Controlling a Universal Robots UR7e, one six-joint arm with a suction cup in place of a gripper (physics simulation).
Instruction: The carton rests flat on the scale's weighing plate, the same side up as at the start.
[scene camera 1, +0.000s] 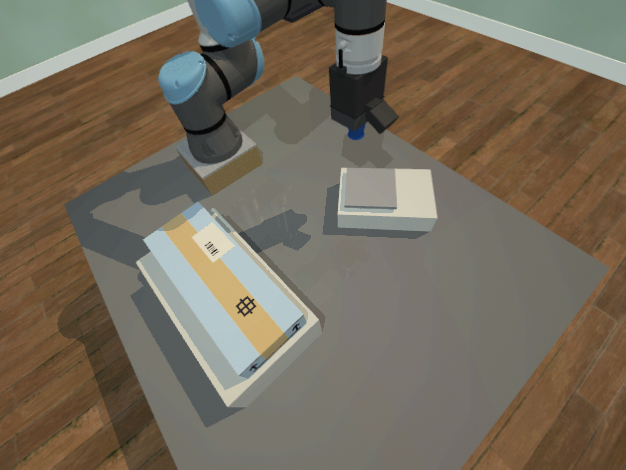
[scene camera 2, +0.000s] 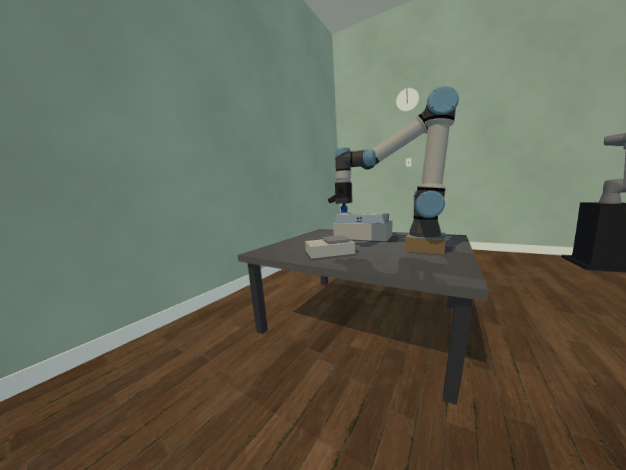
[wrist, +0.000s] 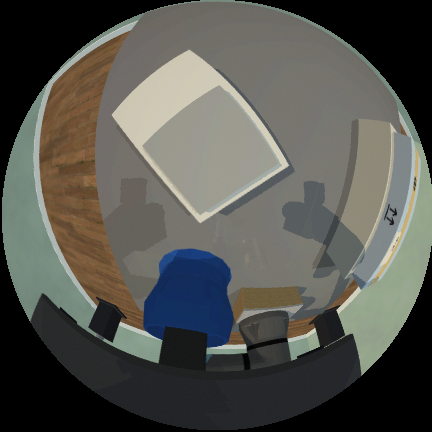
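Where they show: end effector, tool point: (scene camera 1: 356, 134) (scene camera 2: 344, 212) (wrist: 193, 276); arm's base, origin of the base link: (scene camera 1: 217, 145) (scene camera 2: 424, 234) (wrist: 263, 320).
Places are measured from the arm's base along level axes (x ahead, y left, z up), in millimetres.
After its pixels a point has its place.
The carton (scene camera 1: 217, 278) @(y -239, x 407, z 87 mm) (scene camera 2: 348, 218) @(y -173, x 471, z 62 mm) (wrist: 400, 175) @(y -173, x 477, z 59 mm) is light blue with a tan tape band, a white barcode label and a crosshair mark on its top face, and arrows on its end. It lies in a cream open-topped bin (scene camera 1: 288, 354) @(y -235, x 573, z 2 mm) (scene camera 2: 352, 230) @(y -151, x 438, z -15 mm) (wrist: 372, 175) @(y -152, x 448, z -13 mm), its top above the rim. The scale (scene camera 1: 415, 192) @(y 235, x 518, z -18 mm) (scene camera 2: 328, 248) @(y 267, x 433, z -34 mm) (wrist: 165, 90) @(y 229, x 519, z -18 mm) is a low cream box. Its grey weighing plate (scene camera 1: 371, 187) @(y 166, x 435, z -2 mm) (scene camera 2: 337, 239) @(y 198, x 410, z -2 mm) (wrist: 210, 150) @(y 164, x 430, z -2 mm) is bare. My gripper (scene camera 1: 355, 135) (scene camera 2: 343, 209) (wrist: 195, 256), a blue suction cup, is open, holds nothing and hangs above the table beside the scale, away from the carton.
The arm's base stands on a wooden block (scene camera 1: 235, 169) @(y -9, x 83, z -38 mm) (scene camera 2: 425, 244) @(y 85, x -5, z -33 mm) (wrist: 267, 298) @(y 7, x 84, z -35 mm) at the table's edge, between the bin and the scale in scene camera 1. The grey table (scene camera 1: 404, 323) @(y -23, x 686, z -76 mm) (scene camera 2: 283, 258) @(y 362, x 640, z -76 mm) (wrist: 320, 75) @(y -40, x 637, z -76 mm) carries them all. Another arm on a black stand (scene camera 2: 599, 235) is off to the right.
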